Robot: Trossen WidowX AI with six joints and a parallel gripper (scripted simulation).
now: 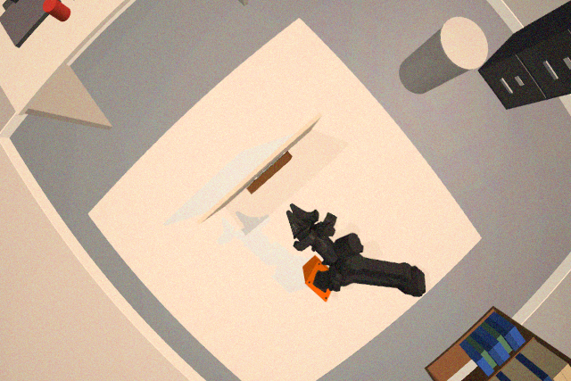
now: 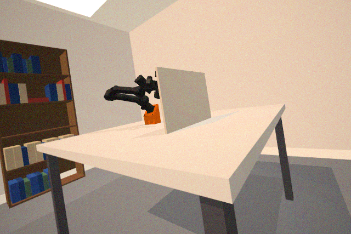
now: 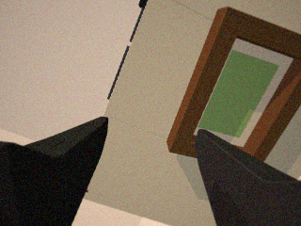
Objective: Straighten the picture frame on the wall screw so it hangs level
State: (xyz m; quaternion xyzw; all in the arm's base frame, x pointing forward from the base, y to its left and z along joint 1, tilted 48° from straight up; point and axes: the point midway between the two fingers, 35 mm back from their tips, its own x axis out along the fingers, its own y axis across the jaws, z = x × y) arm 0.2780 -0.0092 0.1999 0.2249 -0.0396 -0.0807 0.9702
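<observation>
My gripper tip is 12 cm short of the picture frame, 4 cm to the left of it and 10 cm above it. From my gripper tip the other things lie so: upright wall panel (13 cm ahead, 3 cm to the right, 12 cm below).
</observation>
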